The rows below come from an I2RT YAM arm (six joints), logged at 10 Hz.
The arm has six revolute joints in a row. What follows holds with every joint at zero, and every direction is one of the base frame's. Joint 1 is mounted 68.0 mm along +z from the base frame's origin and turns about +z. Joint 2 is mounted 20.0 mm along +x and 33.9 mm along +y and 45.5 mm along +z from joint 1 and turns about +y. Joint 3 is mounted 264.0 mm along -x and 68.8 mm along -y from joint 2 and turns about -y. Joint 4 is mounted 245.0 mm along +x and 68.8 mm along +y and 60.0 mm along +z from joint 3 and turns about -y. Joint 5 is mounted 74.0 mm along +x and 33.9 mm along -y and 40.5 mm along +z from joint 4 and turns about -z. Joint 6 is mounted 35.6 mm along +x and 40.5 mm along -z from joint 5 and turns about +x. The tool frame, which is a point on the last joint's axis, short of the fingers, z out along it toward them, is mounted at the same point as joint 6; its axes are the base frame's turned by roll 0.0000, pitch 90.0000 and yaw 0.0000 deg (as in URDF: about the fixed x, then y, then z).
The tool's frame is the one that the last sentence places.
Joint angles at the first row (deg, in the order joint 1, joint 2, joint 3, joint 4, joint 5, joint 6):
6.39, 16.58, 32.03, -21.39, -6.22, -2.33
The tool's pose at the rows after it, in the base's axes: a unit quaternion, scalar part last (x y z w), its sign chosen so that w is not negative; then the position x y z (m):
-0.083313 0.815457 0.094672 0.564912 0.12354 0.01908 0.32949
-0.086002 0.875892 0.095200 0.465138 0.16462 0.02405 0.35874
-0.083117 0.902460 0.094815 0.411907 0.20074 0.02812 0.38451
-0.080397 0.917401 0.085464 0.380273 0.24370 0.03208 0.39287
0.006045 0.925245 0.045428 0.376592 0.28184 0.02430 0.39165
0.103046 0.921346 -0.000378 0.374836 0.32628 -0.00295 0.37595
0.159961 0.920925 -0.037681 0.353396 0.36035 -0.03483 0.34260
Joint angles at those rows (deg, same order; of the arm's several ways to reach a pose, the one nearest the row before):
6.39, 32.31, 45.12, -33.15, -8.40, 0.58
6.40, 49.04, 60.27, -45.01, -8.99, -0.01
6.39, 61.25, 73.49, -52.84, -9.04, 0.03
6.33, 72.07, 82.91, -55.53, -8.12, -0.30
4.78, 79.72, 88.45, -54.15, -1.21, 6.02
-0.03, 87.92, 92.07, -50.30, 4.45, 10.94
-4.80, 94.91, 92.22, -46.22, 7.38, 12.14

